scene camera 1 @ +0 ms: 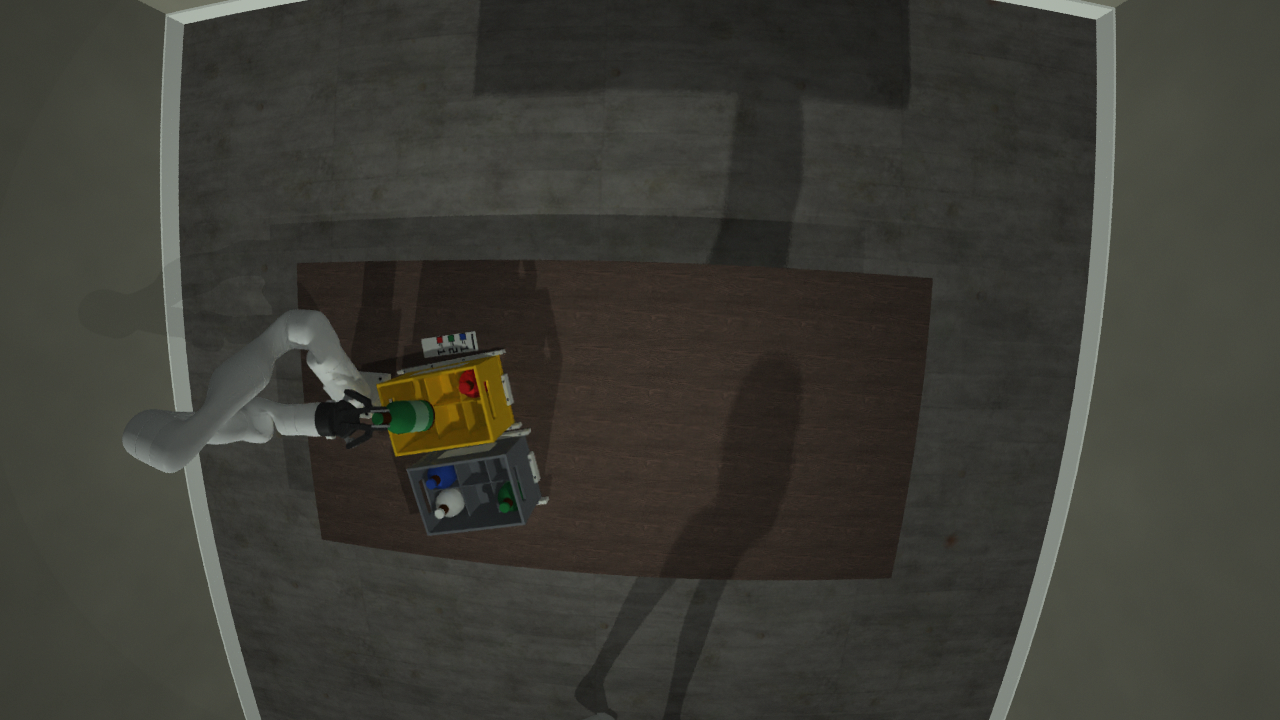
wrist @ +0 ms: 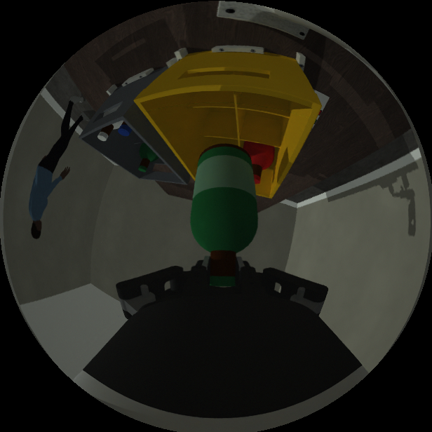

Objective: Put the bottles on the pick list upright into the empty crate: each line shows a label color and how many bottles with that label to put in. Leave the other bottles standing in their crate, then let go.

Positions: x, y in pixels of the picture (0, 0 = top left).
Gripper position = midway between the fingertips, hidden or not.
My gripper shows in scene camera 1 [388, 418] and in the wrist view [222, 264]. A green bottle shows in scene camera 1 [410, 416] and in the wrist view [223, 220].
